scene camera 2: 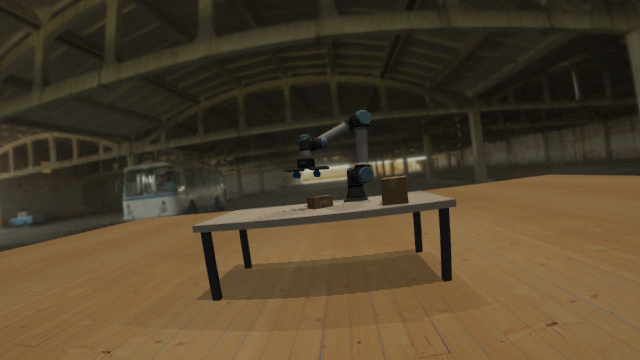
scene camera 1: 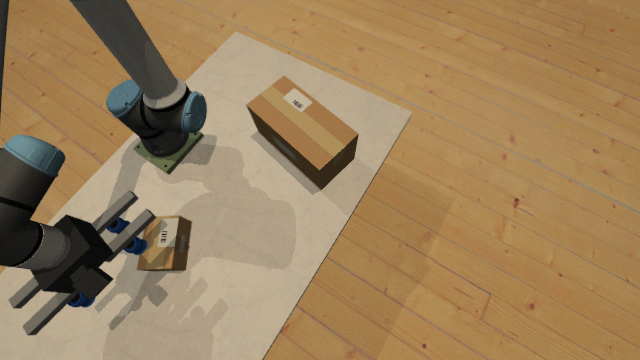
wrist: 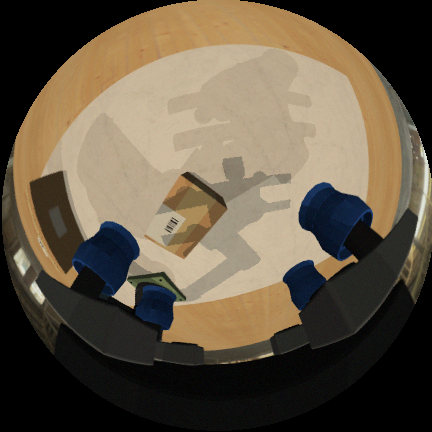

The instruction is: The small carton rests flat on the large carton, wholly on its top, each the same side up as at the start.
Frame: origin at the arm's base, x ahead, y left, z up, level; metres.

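Seen in the pictures: end effector, tool point: (scene camera 2: 307,177) (wrist: 223,267); arm's base, origin of the base link: (scene camera 2: 356,197) (scene camera 1: 167,138).
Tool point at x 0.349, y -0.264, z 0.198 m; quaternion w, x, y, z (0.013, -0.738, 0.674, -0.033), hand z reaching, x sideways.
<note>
Offsets run from my tool point to a thing's top centre.
The small carton {dx -0.030, dy +0.062, dz -0.138 m} (scene camera 1: 165,254) (scene camera 2: 320,201) (wrist: 192,215), brown with tape and a white barcode label on top, lies flat on the table. The large carton {dx +0.017, dy +0.579, dz -0.060 m} (scene camera 1: 305,125) (scene camera 2: 394,191) (wrist: 55,220), brown with a tape strip and a label on top, stands apart from it on the other side of the arm's base; nothing rests on its top. My gripper (scene camera 1: 103,267) (scene camera 2: 306,174) (wrist: 225,267), with blue suction cups facing down, hangs well above the table near the small carton. The cups are free and touch neither carton.
The table (scene camera 1: 250,320) (scene camera 2: 250,224) (wrist: 332,102) carries both cartons and the arm. The arm's green base plate (scene camera 1: 170,168) (wrist: 175,291) lies between the cartons, toward the table's rear edge. A bus (scene camera 2: 150,192) stands in the background.
</note>
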